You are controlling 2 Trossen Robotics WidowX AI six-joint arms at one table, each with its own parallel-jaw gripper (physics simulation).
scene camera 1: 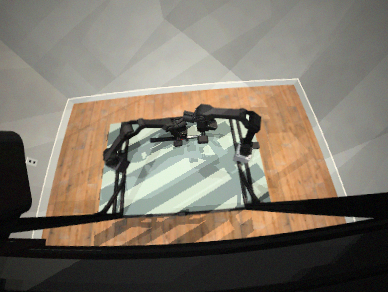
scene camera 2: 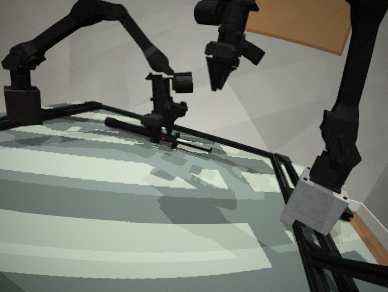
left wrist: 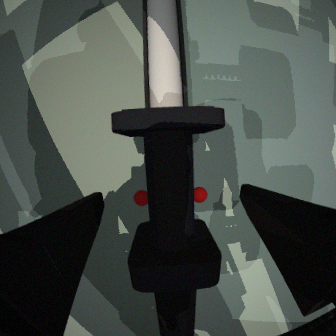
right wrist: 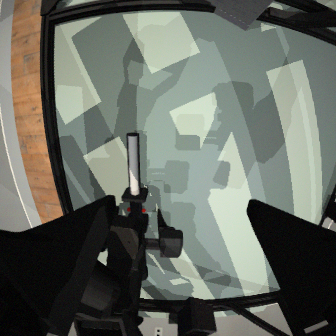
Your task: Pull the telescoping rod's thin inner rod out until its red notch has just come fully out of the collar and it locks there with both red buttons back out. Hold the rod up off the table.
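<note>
The telescoping rod's black handle (scene camera 1: pixel 160 140) (scene camera 2: pixel 122 124) lies on the table. Its collar (left wrist: pixel 170 170) has a flange in front and a block behind. Both red buttons (left wrist: pixel 141 198) (left wrist: pixel 200 194) stick out at the collar's sides. The pale inner rod (scene camera 2: pixel 194 144) (left wrist: pixel 165 65) (right wrist: pixel 133 165) extends from the flange; no red notch shows on it. My left gripper (scene camera 2: pixel 162 138) (left wrist: pixel 173 195) is open, pointing down over the collar, a finger on each side, apart from the buttons. My right gripper (scene camera 2: pixel 216 89) (right wrist: pixel 183 204) is open and empty, high above the table.
The table (scene camera 1: pixel 165 195) (scene camera 2: pixel 100 260) carries striped light and shadows. A dark frame rail (scene camera 2: pixel 240 141) runs along its edge. The right arm's pale base block (scene camera 2: pixel 315 207) stands at the right. In scene camera 1 the two grippers are close together.
</note>
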